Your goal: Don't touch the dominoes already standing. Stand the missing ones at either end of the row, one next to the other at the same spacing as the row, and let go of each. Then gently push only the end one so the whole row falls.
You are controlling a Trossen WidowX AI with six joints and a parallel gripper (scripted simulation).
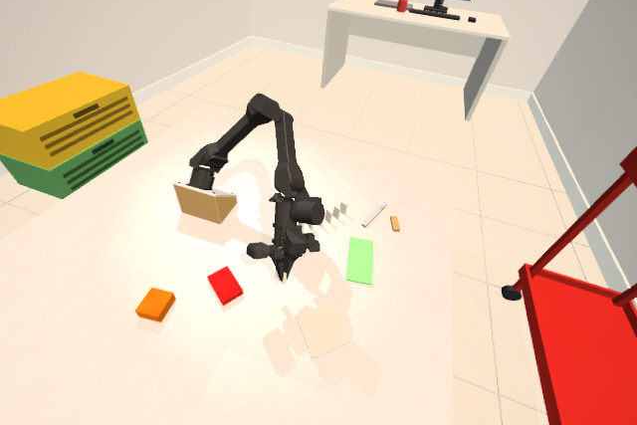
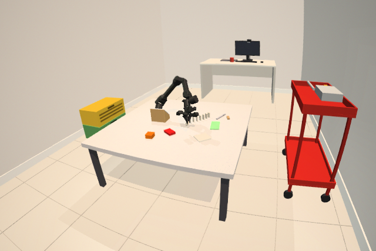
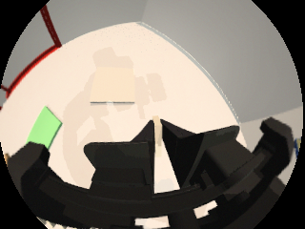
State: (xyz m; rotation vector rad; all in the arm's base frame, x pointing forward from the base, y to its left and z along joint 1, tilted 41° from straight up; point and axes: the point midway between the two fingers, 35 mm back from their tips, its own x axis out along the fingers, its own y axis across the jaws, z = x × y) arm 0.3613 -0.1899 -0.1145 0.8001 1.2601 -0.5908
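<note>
The white card is 130 mm ahead of my gripper tip, 90 mm below it and 50 mm to the right of it. From my gripper tip the other things lie so: green card: 190 mm to the left, 190 mm ahead, 90 mm below; then orange block: 300 mm behind, 110 mm to the right, 80 mm below; then red block: 170 mm behind, 80 mm below, 10 mm to the right.
</note>
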